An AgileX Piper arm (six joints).
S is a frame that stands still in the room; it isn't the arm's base.
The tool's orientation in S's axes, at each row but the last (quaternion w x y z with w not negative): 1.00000, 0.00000, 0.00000, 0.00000; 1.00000, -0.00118, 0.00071, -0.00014; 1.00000, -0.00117, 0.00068, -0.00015; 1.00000, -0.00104, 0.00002, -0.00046; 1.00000, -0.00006, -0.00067, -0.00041; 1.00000, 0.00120, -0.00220, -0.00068; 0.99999, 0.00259, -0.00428, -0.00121; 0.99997, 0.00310, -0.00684, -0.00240; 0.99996, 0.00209, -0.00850, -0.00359; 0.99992, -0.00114, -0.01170, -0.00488; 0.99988, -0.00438, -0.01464, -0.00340; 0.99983, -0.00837, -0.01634, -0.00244
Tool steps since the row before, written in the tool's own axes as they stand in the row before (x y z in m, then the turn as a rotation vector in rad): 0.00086, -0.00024, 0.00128, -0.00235, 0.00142, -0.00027; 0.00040, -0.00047, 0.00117, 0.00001, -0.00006, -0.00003; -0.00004, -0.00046, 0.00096, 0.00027, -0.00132, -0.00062; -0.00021, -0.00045, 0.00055, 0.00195, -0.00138, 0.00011; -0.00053, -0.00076, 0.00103, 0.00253, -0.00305, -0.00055; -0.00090, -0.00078, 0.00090, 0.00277, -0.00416, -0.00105; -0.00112, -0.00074, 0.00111, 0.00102, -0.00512, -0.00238; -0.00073, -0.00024, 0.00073, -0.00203, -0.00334, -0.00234; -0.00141, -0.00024, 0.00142, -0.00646, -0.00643, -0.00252; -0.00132, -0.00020, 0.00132, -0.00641, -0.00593, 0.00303; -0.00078, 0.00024, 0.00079, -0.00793, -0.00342, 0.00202; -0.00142, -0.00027, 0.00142, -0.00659, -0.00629, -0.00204
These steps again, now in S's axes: 0.00086, -0.00024, 0.00128, -0.00235, 0.00142, -0.00027; 0.00040, -0.00047, 0.00117, 0.00001, -0.00006, -0.00003; -0.00004, -0.00046, 0.00096, 0.00027, -0.00132, -0.00062; -0.00021, -0.00045, 0.00055, 0.00195, -0.00138, 0.00011; -0.00053, -0.00076, 0.00103, 0.00253, -0.00305, -0.00055; -0.00091, -0.00078, 0.00089, 0.00277, -0.00416, -0.00105; -0.00113, -0.00074, 0.00110, 0.00103, -0.00511, -0.00240; -0.00074, -0.00024, 0.00072, -0.00201, -0.00332, -0.00239; -0.00144, -0.00024, 0.00139, -0.00646, -0.00637, -0.00266; -0.00135, -0.00018, 0.00129, -0.00654, -0.00586, 0.00289; -0.00080, 0.00025, 0.00076, -0.00801, -0.00335, 0.00182; -0.00147, -0.00024, 0.00138, -0.00655, -0.00629, -0.00215
